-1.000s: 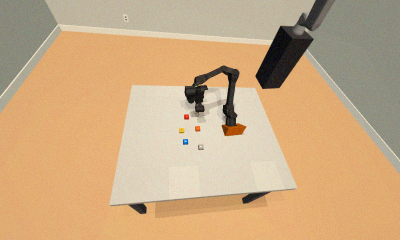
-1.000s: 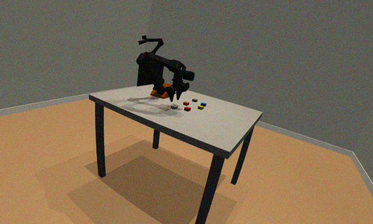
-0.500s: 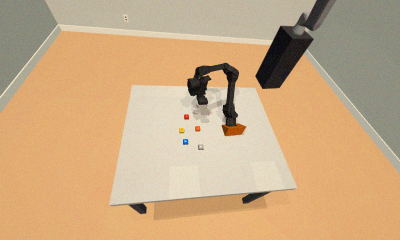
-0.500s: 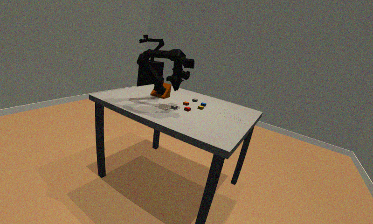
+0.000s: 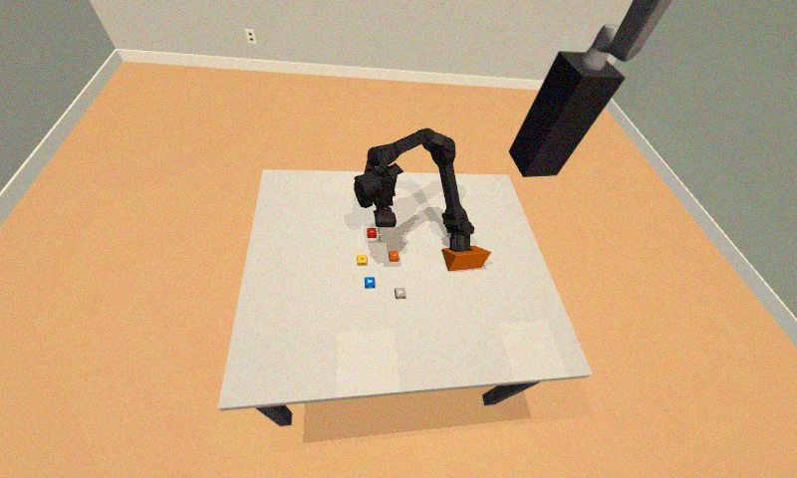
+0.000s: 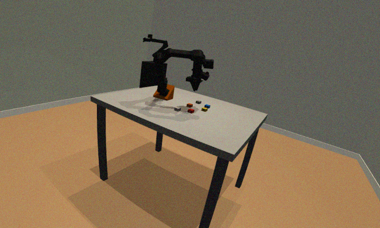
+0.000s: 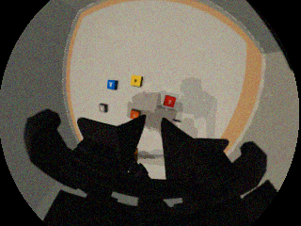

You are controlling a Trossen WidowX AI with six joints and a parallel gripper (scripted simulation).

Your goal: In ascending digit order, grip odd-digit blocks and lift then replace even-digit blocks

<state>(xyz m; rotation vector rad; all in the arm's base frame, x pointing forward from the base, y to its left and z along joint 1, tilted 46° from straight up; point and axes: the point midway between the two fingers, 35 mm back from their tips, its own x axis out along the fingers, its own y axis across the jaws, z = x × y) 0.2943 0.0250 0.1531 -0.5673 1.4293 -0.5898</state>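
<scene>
My gripper tip is now 160 mm to the right of the blue block, 130 mm above it and 50 mm short of it. From my gripper tip the other things lie so: orange block (130 mm below, 70 mm to the left, 50 mm behind); red block (130 mm below, 40 mm to the right, 10 mm ahead); yellow block (130 mm below, 70 mm to the left, 60 mm ahead).
</scene>
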